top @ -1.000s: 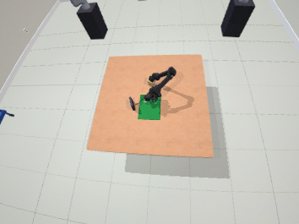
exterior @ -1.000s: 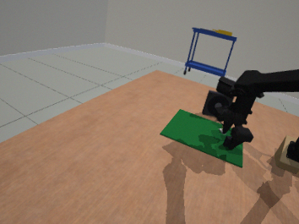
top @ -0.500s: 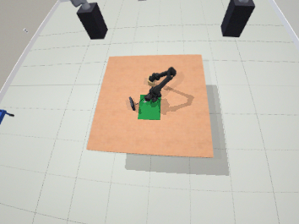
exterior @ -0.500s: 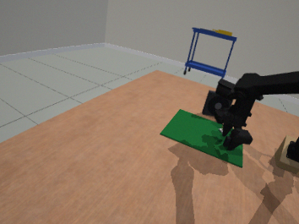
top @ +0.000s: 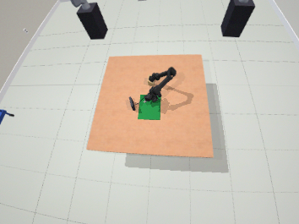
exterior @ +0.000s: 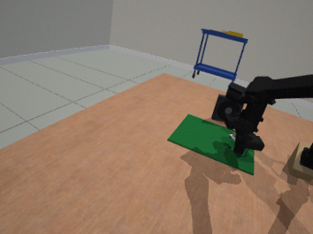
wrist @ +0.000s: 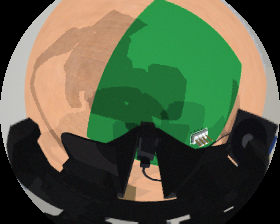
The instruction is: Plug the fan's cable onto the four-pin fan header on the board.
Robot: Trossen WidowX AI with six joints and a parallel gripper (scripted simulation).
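Right now the white four-pin fan header is 3 cm ahead of my gripper tip, 9 cm to the right of it and 2 cm below it. Also, from my gripper tip: black fan: 8 cm ahead, 21 cm to the right, 4 cm above; dark fan plug: 1 cm behind, 1 cm above; green board: 8 cm ahead, 3 cm to the right, 3 cm below.
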